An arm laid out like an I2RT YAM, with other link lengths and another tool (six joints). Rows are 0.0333 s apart.
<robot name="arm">
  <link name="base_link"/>
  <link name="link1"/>
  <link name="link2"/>
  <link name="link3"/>
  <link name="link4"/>
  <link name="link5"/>
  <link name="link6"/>
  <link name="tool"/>
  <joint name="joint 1" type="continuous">
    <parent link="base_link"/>
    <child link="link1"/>
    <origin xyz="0 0 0.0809"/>
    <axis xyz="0 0 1"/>
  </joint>
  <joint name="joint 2" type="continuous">
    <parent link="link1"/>
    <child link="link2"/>
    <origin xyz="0.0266 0.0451 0.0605" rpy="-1.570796 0 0"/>
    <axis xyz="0 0 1"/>
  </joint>
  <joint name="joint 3" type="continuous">
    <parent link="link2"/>
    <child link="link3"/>
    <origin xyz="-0.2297 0 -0.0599" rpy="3.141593 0 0"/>
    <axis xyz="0 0 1"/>
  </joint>
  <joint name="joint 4" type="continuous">
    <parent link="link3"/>
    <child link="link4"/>
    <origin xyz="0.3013 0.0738 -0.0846"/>
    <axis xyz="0 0 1"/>
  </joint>
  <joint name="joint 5" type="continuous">
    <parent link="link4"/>
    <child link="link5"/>
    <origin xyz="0.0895 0.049 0.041" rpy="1.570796 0 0"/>
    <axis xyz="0 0 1"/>
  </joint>
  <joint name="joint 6" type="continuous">
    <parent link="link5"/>
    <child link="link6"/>
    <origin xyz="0.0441 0 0.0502" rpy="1.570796 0 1.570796"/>
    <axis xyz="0 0 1"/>
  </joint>
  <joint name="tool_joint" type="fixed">
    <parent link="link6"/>
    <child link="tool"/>
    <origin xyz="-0.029 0.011 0.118" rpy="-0.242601 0 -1.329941"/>
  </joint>
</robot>
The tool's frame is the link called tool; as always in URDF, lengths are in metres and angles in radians. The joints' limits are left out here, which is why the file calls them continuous.
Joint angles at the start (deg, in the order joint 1, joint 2, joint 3, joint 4, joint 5, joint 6):
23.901 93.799 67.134 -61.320 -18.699 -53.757
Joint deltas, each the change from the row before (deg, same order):
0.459 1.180 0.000 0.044 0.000 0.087
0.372 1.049 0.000 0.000 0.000 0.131
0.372 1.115 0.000 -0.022 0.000 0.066
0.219 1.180 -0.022 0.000 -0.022 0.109
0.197 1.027 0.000 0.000 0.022 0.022
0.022 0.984 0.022 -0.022 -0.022 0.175
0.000 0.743 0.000 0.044 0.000 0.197
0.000 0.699 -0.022 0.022 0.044 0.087
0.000 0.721 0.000 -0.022 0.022 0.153
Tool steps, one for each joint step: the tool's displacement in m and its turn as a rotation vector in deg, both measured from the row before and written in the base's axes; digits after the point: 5 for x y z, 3 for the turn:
-0.00312 0.00146 -0.00606 -0.474 1.063 0.377
-0.00290 0.00103 -0.00534 -0.453 0.993 0.248
-0.00317 0.00084 -0.00564 -0.489 1.050 0.309
-0.00286 0.00011 -0.00601 -0.510 1.127 0.115
-0.00245 -0.00002 -0.00516 -0.465 0.924 0.177
-0.00182 -0.00058 -0.00473 -0.439 0.943 -0.145
-0.00121 -0.00047 -0.00368 -0.343 0.681 -0.186
-0.00132 -0.00071 -0.00358 -0.360 0.634 -0.078
-0.00147 -0.00068 -0.00351 -0.376 0.698 -0.142

